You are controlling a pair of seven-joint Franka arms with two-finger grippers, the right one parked.
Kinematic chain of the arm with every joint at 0, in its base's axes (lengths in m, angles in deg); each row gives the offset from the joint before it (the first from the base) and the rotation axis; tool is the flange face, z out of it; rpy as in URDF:
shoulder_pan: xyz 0 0 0.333 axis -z
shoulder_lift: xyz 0 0 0 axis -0.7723 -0.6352 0
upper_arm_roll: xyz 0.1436 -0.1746 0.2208 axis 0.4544 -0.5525 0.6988
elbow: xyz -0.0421 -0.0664 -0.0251 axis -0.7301 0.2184 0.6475
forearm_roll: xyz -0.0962 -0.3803 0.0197 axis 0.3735 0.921 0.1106
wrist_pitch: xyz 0 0 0 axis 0.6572 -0.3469 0.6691
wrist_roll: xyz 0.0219 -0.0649 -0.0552 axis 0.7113 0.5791 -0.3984
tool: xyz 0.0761 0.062 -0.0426 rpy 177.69 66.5 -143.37
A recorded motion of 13 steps. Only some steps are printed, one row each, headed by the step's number.
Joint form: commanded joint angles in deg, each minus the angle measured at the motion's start. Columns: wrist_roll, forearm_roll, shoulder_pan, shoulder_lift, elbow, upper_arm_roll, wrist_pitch.
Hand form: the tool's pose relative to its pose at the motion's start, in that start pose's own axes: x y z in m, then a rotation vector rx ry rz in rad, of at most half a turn. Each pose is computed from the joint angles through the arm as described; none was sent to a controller.
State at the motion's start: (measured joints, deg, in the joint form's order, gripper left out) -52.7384 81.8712 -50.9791 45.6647 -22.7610 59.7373 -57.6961
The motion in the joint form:
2: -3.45 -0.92 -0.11 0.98 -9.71 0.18 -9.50
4: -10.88 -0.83 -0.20 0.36 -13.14 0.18 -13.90
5: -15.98 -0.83 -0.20 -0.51 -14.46 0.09 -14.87
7: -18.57 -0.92 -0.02 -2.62 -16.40 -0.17 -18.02
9: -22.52 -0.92 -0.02 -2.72 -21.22 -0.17 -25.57
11: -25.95 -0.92 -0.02 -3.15 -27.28 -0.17 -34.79
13: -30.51 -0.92 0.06 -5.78 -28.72 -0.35 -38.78
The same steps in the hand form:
2: -0.0047 -0.0027 0.0572 0.0146 0.0151 -0.0575
4: -0.0042 -0.0028 0.0851 0.0093 0.0215 -0.1869
5: -0.0045 -0.0017 0.1030 0.0114 0.0008 -0.2734
7: -0.0016 0.0032 0.1348 0.0121 -0.0146 -0.3082
9: -0.0067 0.0040 0.1630 -0.0022 0.0296 -0.3744
11: -0.0175 0.0047 0.2000 -0.0213 0.0742 -0.4308
13: -0.0173 0.0081 0.2295 -0.0301 0.0703 -0.5046

